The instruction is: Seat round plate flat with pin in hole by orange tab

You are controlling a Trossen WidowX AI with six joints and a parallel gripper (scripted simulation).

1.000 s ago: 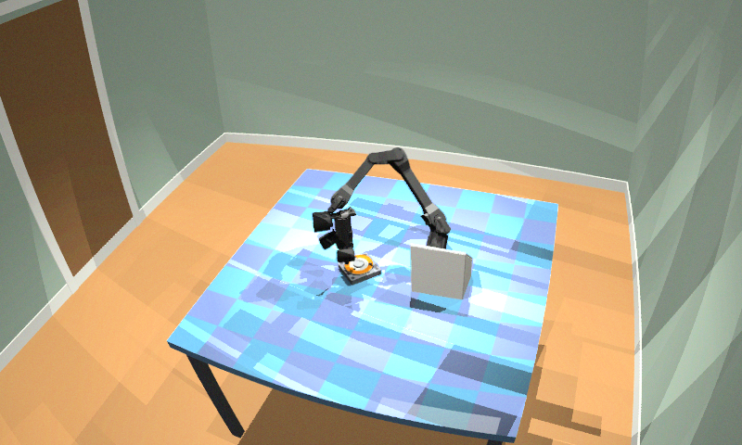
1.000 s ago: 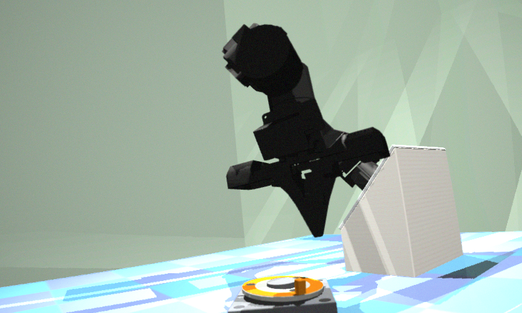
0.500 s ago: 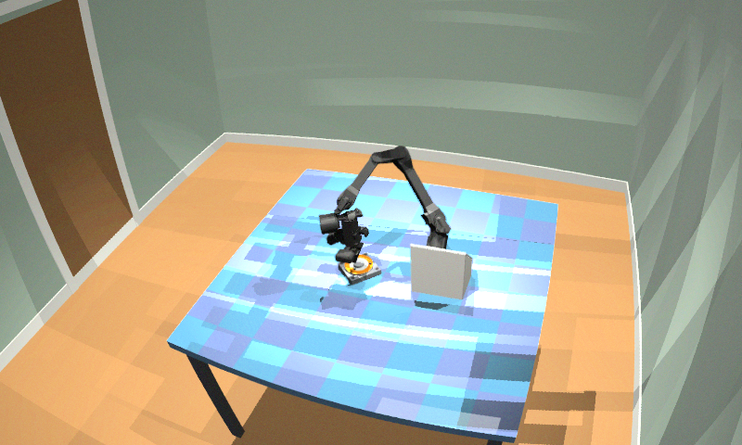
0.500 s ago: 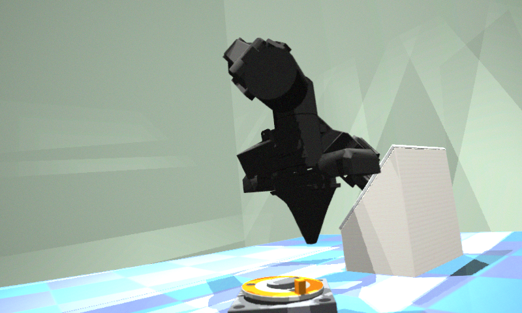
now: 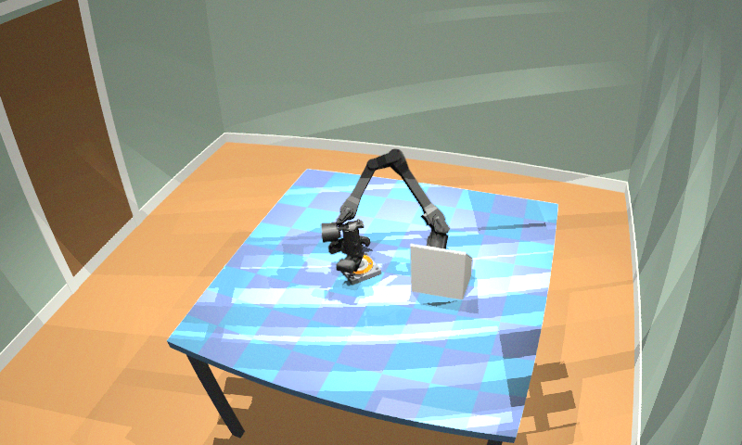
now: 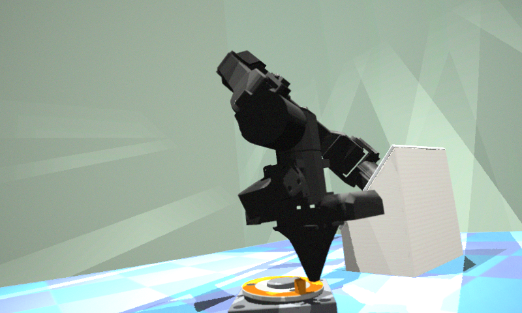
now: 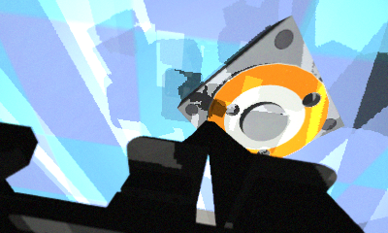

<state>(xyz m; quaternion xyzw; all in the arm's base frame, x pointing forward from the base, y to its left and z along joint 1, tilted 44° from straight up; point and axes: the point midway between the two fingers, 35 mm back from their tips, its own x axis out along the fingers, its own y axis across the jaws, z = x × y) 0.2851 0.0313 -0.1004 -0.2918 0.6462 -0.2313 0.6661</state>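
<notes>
Now: the round plate 20 mm ahead of my gripper tip, 30 mm to the right of it and 10 mm below it. Round my gripper tip: base 10 mm ahead, 50 mm to the right, 20 mm below.
</notes>
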